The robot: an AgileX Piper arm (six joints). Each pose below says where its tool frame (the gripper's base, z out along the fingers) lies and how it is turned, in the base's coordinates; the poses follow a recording.
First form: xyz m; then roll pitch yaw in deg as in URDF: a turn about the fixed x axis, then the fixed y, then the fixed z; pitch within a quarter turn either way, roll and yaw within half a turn.
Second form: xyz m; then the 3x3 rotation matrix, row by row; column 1 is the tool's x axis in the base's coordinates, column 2 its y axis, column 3 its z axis. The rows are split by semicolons. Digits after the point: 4 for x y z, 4 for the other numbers.
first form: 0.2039, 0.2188, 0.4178, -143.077, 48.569, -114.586
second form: 0.2039, 0.2188, 0.4178; -0.2753, -0.5396, 0.7957; -0.6017, 0.7422, 0.2951; -0.7498, -0.3975, -0.5290
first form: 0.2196, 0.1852, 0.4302, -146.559, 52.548, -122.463
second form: 0.2196, 0.1852, 0.4302; -0.3264, -0.4692, 0.8205; -0.5131, 0.8170, 0.2631; -0.7939, -0.3351, -0.5074
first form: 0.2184, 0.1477, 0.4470, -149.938, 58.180, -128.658
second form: 0.2184, 0.1477, 0.4470; -0.3294, -0.4100, 0.8506; -0.4117, 0.8730, 0.2614; -0.8497, -0.2641, -0.4563
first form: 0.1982, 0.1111, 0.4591, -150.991, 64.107, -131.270
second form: 0.1982, 0.1111, 0.4591; -0.2880, -0.3696, 0.8834; -0.3282, 0.9048, 0.2715; -0.8996, -0.2118, -0.3819
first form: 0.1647, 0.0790, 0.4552, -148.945, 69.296, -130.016
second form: 0.1647, 0.0790, 0.4552; -0.2273, -0.3458, 0.9103; -0.2708, 0.9204, 0.2820; -0.9354, -0.1824, -0.3029
